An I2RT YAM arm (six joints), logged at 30 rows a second.
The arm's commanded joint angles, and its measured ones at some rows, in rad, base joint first. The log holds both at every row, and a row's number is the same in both.
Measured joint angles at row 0:
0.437, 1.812, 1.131, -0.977, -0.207, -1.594
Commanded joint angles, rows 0 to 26:
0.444, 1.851, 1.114, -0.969, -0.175, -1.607
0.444, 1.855, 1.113, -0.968, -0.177, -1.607
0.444, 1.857, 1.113, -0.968, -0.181, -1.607
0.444, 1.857, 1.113, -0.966, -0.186, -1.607
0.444, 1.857, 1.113, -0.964, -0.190, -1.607
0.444, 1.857, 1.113, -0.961, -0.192, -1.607
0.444, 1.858, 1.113, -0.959, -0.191, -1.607
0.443, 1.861, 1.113, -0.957, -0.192, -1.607
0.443, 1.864, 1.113, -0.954, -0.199, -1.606
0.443, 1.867, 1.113, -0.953, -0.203, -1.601
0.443, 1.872, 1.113, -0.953, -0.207, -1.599
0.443, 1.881, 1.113, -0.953, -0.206, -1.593
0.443, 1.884, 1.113, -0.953, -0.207, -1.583
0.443, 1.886, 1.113, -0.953, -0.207, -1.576
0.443, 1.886, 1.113, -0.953, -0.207, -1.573
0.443, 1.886, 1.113, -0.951, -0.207, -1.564
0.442, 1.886, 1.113, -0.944, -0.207, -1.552
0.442, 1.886, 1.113, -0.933, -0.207, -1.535
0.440, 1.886, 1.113, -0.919, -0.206, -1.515
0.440, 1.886, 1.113, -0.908, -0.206, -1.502
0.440, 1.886, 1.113, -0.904, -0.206, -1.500
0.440, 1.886, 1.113, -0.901, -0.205, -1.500
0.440, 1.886, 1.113, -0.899, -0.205, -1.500
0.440, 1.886, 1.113, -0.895, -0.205, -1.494
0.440, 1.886, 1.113, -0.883, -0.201, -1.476
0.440, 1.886, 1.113, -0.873, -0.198, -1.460
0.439, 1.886, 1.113, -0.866, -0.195, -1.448
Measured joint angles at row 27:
0.438, 1.867, 1.127, -0.890, -0.195, -1.510
